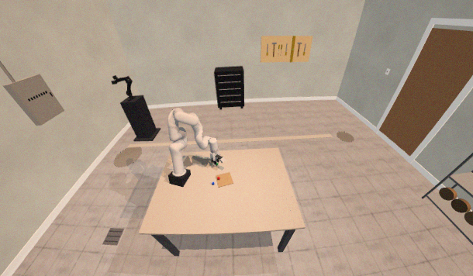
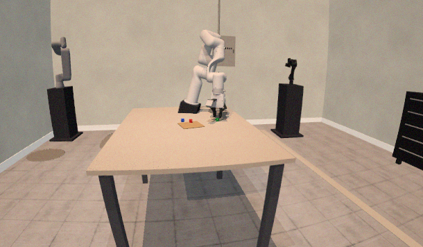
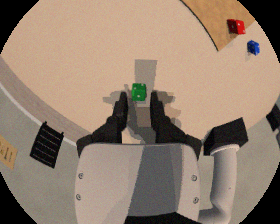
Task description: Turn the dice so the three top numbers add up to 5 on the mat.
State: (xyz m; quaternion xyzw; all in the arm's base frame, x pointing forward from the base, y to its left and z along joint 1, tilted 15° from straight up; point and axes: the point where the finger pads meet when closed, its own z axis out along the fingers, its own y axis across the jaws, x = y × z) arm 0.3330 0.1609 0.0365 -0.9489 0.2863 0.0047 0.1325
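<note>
My gripper is now 4 cm above the green die. From my hand the other things lie so: red die: 4 cm ahead, 19 cm to the right, 3 cm below; blue die: 1 cm behind, 24 cm to the right, 4 cm below; brown mat: 9 cm ahead, 19 cm to the right, 4 cm below.
</note>
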